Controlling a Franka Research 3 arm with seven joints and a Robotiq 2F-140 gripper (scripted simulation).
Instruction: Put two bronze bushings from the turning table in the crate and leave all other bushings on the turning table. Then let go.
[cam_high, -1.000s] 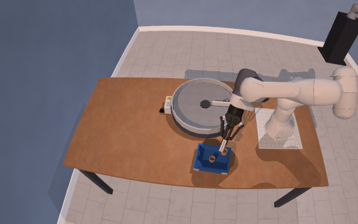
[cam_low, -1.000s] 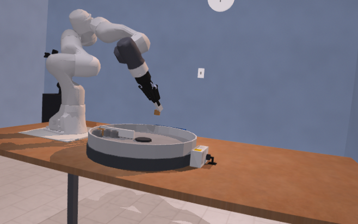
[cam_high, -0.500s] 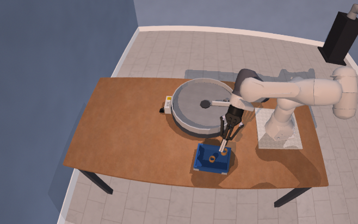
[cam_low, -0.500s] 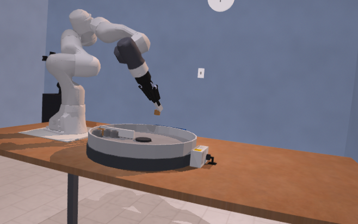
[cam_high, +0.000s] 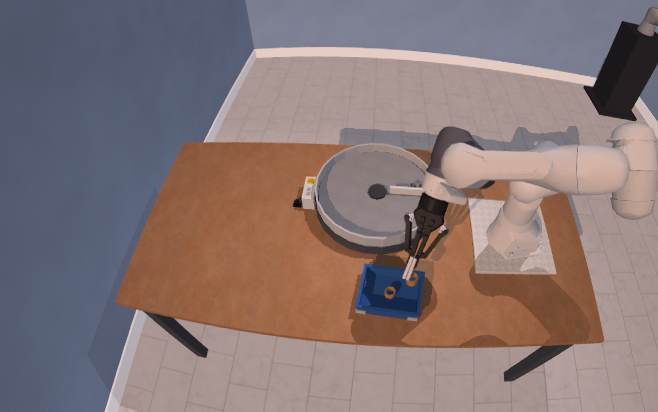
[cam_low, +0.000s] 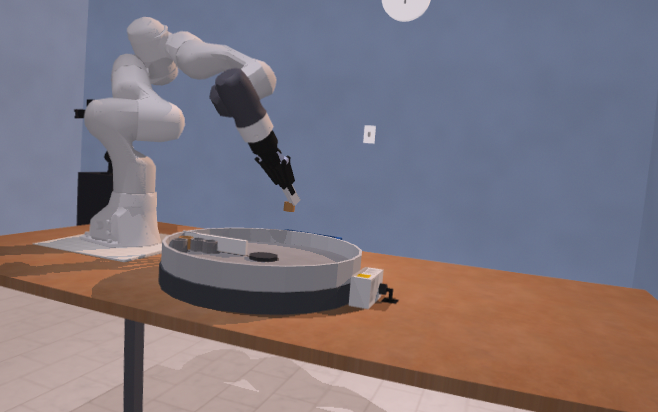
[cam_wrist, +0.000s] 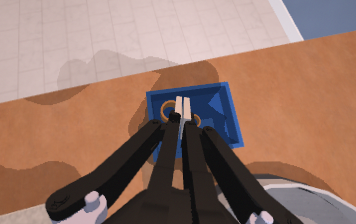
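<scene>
The blue crate is 4 cm ahead of my hand, 1 cm to the left of it and 14 cm below it. The rest, counted from my hand: grey turning table (11 cm ahead, 35 cm to the right, 12 cm below).
</scene>
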